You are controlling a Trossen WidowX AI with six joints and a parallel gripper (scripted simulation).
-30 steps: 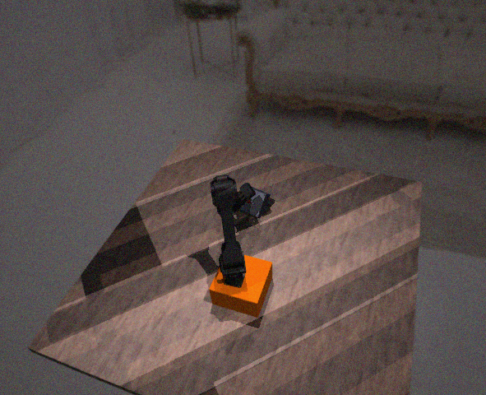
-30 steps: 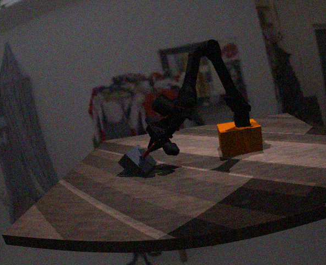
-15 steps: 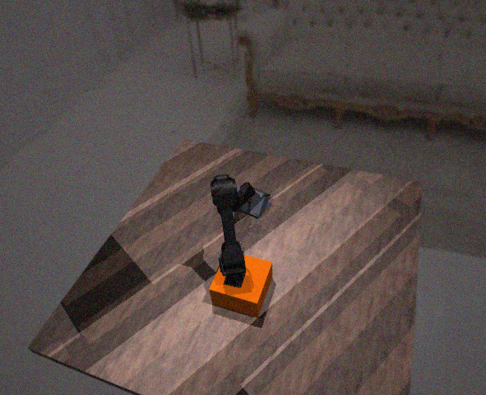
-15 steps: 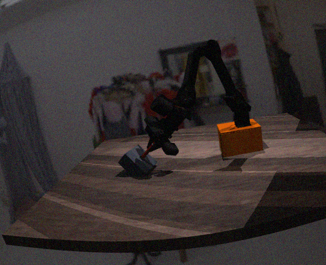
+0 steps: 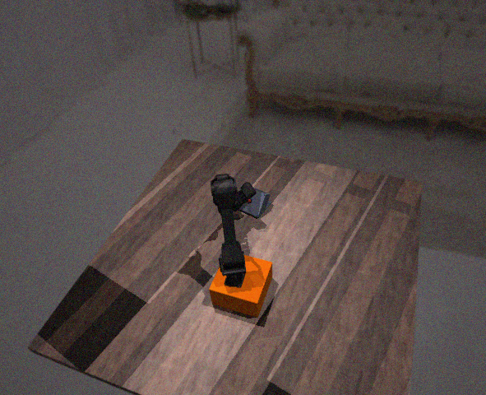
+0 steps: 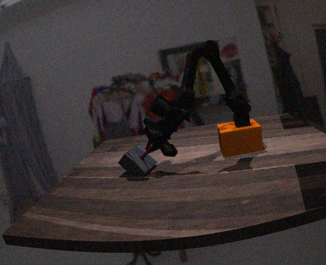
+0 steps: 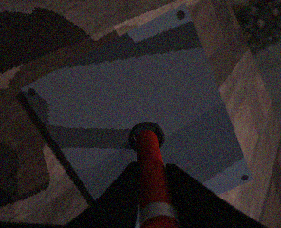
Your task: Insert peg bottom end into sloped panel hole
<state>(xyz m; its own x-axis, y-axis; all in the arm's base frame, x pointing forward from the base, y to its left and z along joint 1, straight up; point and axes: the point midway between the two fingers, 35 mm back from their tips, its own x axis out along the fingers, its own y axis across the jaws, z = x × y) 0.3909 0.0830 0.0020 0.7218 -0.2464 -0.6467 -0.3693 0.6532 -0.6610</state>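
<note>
Right now the grey-blue sloped panel is 50 mm below my gripper tip, 50 mm ahead of it and 20 mm to the right of it. Also, from my gripper tip: red peg 10 mm behind, 10 mm above.
</note>
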